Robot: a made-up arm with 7 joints.
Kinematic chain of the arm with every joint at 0, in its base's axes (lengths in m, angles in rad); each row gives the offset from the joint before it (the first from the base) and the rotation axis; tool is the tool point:
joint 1: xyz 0 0 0.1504 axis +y
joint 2: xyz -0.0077 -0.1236 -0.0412 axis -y
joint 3: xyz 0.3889 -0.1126 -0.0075 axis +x
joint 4: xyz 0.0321 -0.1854 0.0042 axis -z
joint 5: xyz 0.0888 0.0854 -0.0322 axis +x
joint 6: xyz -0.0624 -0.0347 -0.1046 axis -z
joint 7: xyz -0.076 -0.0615 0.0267 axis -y
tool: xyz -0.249 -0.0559 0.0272
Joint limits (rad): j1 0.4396..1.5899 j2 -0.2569..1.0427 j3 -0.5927..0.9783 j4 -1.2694..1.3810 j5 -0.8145..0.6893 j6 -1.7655..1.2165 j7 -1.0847..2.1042
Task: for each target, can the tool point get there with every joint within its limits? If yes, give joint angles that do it. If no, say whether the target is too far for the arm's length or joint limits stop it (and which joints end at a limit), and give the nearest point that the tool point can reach.
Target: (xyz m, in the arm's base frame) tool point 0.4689 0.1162 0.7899
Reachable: no: joint limits stop it (at a limit: joint 1, joint 2, joint 3, joint 5, joint 6) | nearest point 0.4542 -0.0547 0.5357 | short by 0.307 m
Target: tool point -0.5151 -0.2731 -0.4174
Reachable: yes | joints 1.4503 -0.1468 0.7024 -0.3476 0.3320 -1.4489 0.5698
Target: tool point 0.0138 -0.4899 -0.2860
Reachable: yes | joints 1.1928 0.6920 0.0650 -0.1662 0.0567 -0.0523 1.1031
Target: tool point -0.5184 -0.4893 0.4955
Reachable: no: joint limits stop it (at a limit: joint 1, joint 2, joint 4, joint 5) | nearest point -0.4027 -0.3977 0.1824 | short by 0.346 m
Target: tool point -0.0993 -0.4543 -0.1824
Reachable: yes | joints 1.2194 0.5739 0.2011 -0.3350 0.1744 0.1299 0.5896
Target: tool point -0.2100 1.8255 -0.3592
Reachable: no: too far | nearest point -0.1873 0.1027 -0.3041 | short by 1.724 m
